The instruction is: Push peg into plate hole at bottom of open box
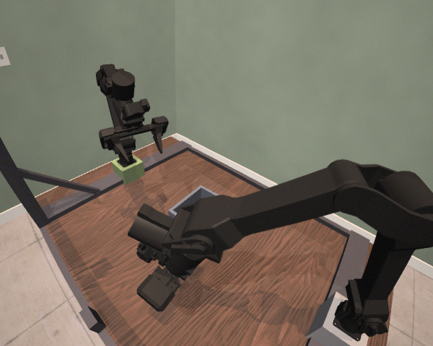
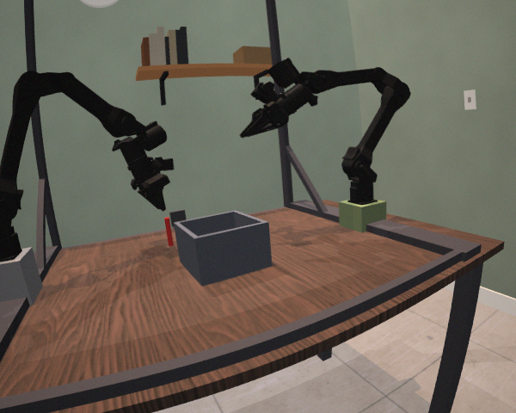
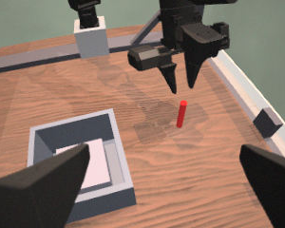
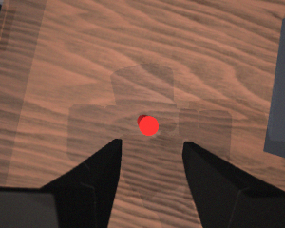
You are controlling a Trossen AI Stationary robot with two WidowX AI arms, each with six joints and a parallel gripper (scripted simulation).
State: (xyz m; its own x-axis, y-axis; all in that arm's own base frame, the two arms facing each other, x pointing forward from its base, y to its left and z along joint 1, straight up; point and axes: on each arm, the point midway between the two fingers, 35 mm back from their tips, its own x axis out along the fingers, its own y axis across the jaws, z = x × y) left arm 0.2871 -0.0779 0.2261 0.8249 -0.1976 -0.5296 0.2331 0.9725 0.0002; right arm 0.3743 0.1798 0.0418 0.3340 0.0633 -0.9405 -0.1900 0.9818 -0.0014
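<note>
The red peg is 10 cm below my right hand and 2 cm to the left of it. Also, from my right hand: light plate 21 cm ahead, 11 cm to the left, 9 cm below; then box 21 cm ahead, 11 cm to the left, 11 cm below.
</note>
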